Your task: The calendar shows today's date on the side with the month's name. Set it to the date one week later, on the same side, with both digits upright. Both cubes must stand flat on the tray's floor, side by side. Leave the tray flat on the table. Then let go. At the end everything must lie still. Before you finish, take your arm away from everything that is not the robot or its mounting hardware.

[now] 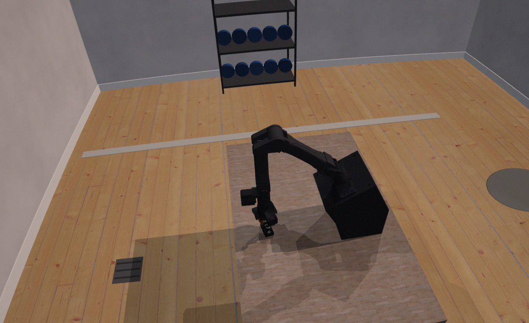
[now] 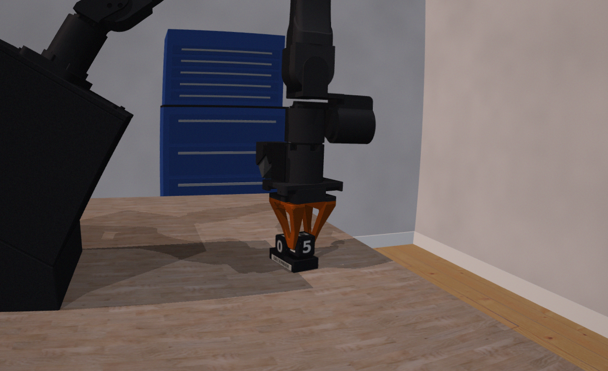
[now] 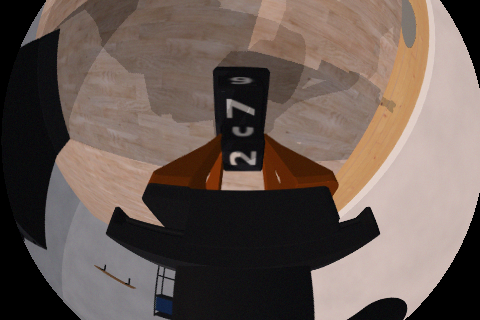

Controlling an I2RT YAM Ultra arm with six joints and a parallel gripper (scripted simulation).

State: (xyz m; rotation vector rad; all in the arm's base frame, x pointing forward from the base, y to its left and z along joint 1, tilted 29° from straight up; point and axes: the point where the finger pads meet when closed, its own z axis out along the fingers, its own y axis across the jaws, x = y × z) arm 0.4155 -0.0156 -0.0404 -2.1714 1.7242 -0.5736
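Right now the black tray is 10 mm behind my hand, 10 mm to the left of it and 30 mm below it.
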